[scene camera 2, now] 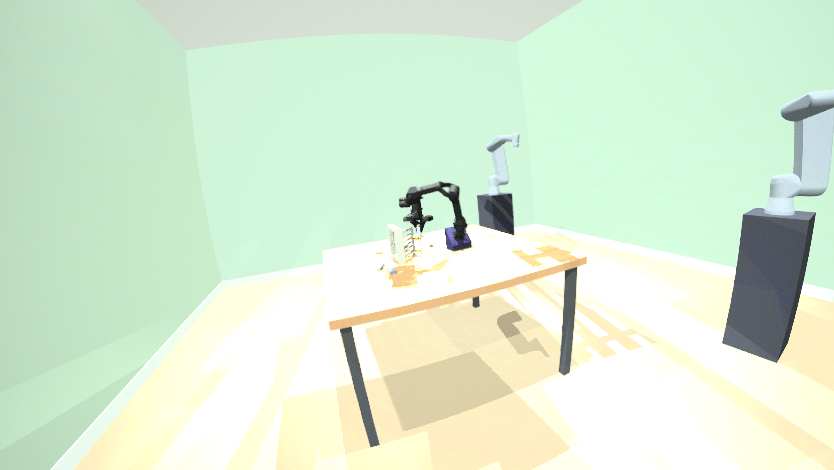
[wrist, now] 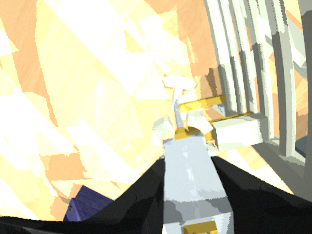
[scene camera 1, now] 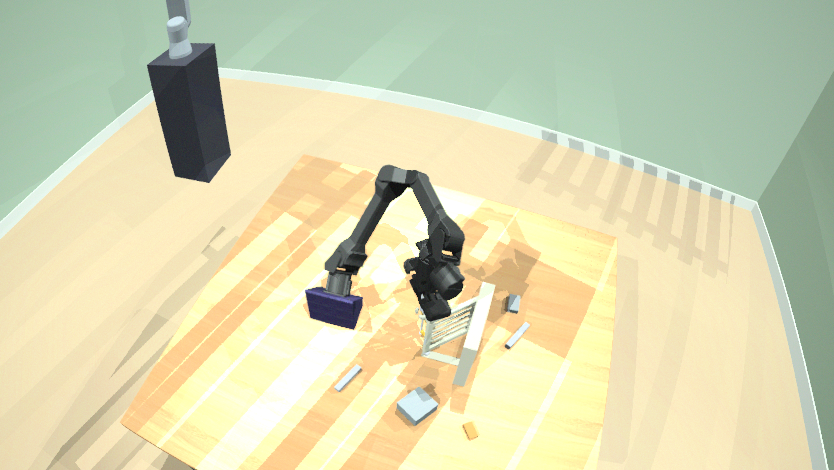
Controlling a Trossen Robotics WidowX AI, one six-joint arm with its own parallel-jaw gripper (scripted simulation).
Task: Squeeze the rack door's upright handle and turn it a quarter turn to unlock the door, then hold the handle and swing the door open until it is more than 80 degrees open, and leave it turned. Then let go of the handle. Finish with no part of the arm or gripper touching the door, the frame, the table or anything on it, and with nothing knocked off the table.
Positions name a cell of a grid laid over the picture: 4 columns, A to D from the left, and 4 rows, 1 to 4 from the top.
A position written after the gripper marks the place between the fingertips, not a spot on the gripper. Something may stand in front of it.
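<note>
Gripper (scene camera 1: C3) visible. In the wrist view as well, the gripper (wrist: C3).
</note>
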